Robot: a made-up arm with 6 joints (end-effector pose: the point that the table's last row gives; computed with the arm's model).
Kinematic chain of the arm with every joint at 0, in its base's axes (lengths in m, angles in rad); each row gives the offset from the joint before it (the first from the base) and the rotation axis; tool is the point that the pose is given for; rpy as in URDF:
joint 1: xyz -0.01 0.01 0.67 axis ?
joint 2: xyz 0 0.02 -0.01 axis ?
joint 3: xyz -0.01 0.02 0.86 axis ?
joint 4: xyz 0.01 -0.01 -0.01 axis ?
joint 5: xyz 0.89 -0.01 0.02 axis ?
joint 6: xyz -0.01 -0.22 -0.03 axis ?
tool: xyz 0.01 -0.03 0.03 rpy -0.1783 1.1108 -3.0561
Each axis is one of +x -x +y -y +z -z.
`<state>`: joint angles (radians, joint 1 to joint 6).
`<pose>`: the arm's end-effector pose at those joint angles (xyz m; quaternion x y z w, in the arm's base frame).
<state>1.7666 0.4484 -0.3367 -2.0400 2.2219 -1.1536</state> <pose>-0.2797 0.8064 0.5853 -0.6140 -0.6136 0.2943 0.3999</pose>
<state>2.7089 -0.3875 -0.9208 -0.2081 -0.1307 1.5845</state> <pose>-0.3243 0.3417 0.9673 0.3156 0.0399 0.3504 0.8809</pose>
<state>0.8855 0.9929 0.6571 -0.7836 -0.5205 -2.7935</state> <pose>0.9923 1.0902 0.6757 0.3189 -0.4532 0.1684 0.8152</pose>
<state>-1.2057 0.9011 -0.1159 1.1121 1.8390 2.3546</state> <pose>0.4286 -1.2158 0.5014 0.0748 -0.9235 -0.1761 0.3325</pose>
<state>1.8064 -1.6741 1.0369 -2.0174 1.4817 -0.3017</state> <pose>0.2324 -1.5497 1.1772 0.5183 -0.5741 -0.4906 0.4014</pose>
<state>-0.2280 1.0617 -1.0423 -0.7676 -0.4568 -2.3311</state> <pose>0.0931 -0.1217 0.4434 0.0528 0.1916 -0.1263 0.9719</pose>
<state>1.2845 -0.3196 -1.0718 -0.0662 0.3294 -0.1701</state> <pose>0.3200 0.2986 0.8479 0.1628 0.3568 -0.7525 0.5291</pose>
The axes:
joint 1: +z
joint 2: +y
joint 3: -y
joint 4: -x
joint 5: -y
joint 6: -x

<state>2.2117 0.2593 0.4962 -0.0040 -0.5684 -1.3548</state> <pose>-0.4587 1.0057 1.6637 -0.3379 0.5642 -0.6177 0.4312</pose>
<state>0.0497 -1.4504 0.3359 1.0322 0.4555 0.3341</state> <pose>-1.2638 -0.1264 1.5826 -0.7902 0.6108 -0.0358 0.0354</pose>
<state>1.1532 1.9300 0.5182 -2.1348 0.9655 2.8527</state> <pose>0.1828 0.7904 -0.5890 -0.2992 -0.4959 -0.5823 0.5705</pose>
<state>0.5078 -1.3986 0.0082 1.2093 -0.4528 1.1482</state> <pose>-0.7870 -0.4443 1.7224 0.4869 -0.7475 -0.4516 0.0165</pose>
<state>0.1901 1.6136 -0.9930 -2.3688 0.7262 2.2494</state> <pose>-0.0424 0.1706 0.2877 0.7907 0.2602 0.5539 0.0201</pose>
